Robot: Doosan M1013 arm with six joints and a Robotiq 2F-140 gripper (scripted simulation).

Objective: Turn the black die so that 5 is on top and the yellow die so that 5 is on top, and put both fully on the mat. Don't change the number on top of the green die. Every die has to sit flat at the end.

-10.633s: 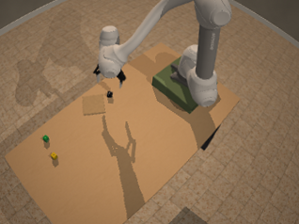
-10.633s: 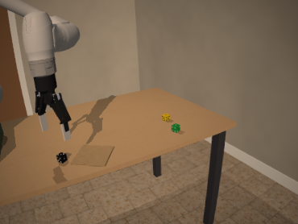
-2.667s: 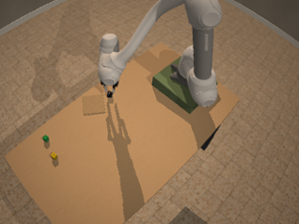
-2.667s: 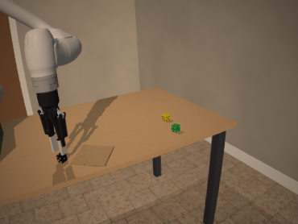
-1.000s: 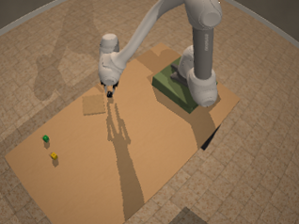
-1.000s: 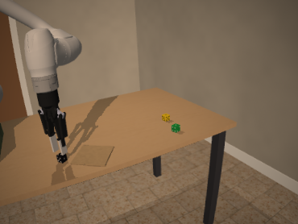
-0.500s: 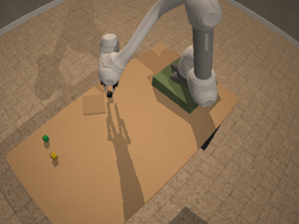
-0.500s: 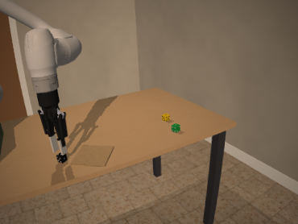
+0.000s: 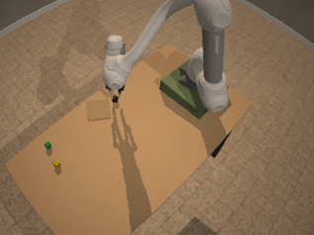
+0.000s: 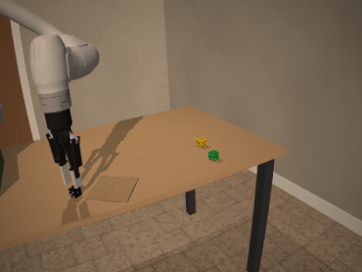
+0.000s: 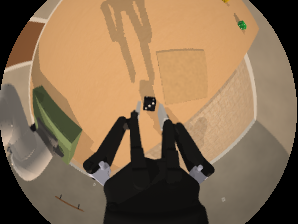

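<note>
Right now my hand is 6 cm above the black die. The rest, counted from my hand: mat: 12 cm ahead, 7 cm below, 4 cm to the right; then green die: 50 cm ahead, 12 cm to the right, 6 cm below; then yellow die: 55 cm ahead, 6 cm below.
</note>
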